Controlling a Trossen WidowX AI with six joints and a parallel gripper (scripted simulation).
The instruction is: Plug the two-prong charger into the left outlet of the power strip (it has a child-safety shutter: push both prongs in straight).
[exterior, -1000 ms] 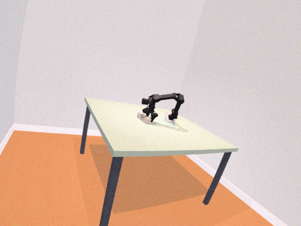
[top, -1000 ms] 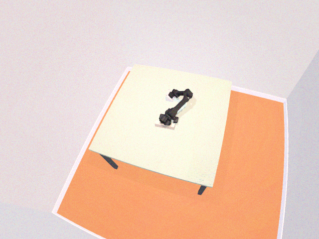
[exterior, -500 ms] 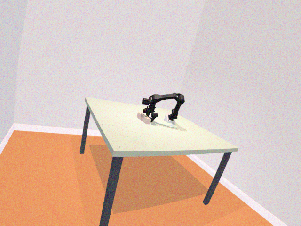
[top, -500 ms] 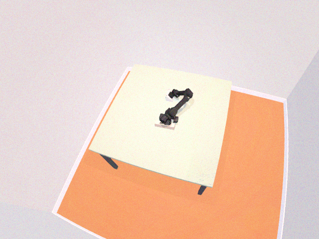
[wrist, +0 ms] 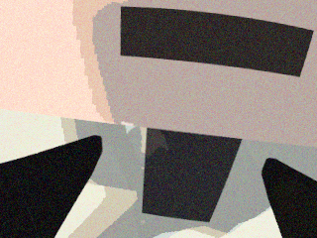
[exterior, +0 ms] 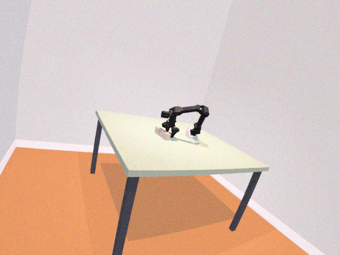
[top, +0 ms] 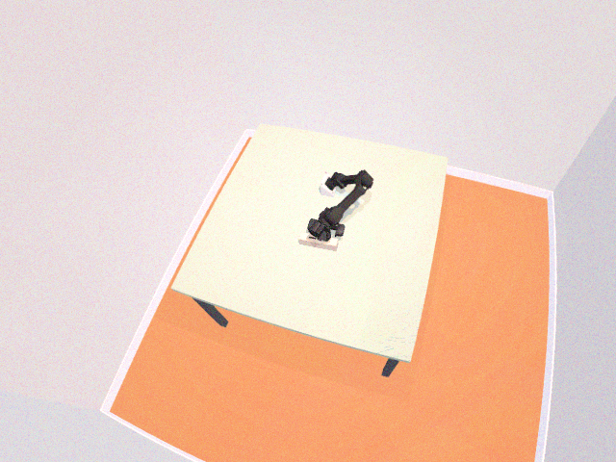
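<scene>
Right now my gripper tip is 30 mm short of the black two-prong charger and 10 mm below it.
</scene>
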